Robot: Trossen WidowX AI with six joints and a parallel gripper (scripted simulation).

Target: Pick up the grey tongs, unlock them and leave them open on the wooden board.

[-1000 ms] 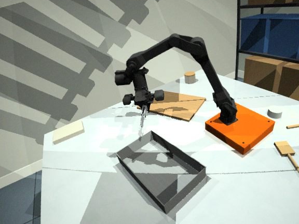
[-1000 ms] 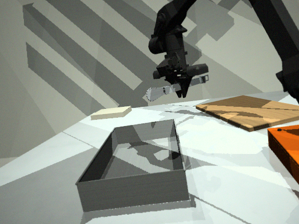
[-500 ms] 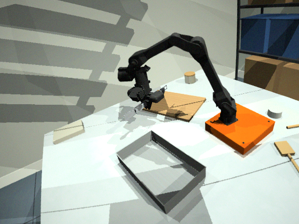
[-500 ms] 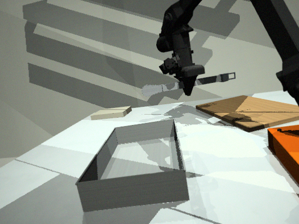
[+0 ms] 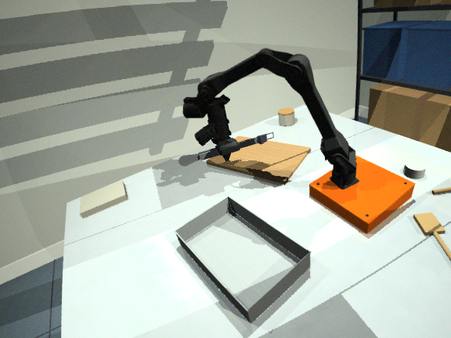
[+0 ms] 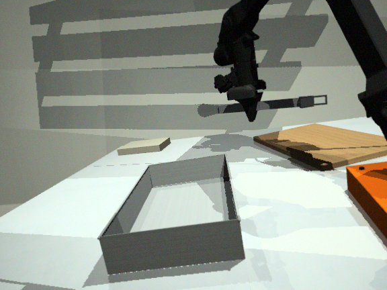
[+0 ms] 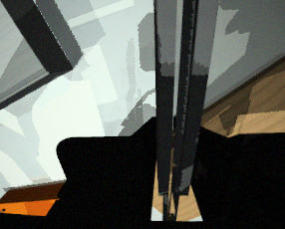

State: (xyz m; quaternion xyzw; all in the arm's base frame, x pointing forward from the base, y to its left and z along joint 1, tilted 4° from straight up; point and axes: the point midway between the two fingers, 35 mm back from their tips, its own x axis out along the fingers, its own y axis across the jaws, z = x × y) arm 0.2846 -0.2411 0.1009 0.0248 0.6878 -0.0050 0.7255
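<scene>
Right now my gripper tip is 160 mm past the wooden board, 110 mm to the left of it and 100 mm above it. From my gripper tip the other things lie so: cream block (480 mm ahead, 180 mm to the right, 90 mm below); wooden-lidded jar (420 mm behind, 320 mm to the right, 70 mm below); roasting tin (300 mm to the left, 90 mm ahead, 80 mm below).
</scene>
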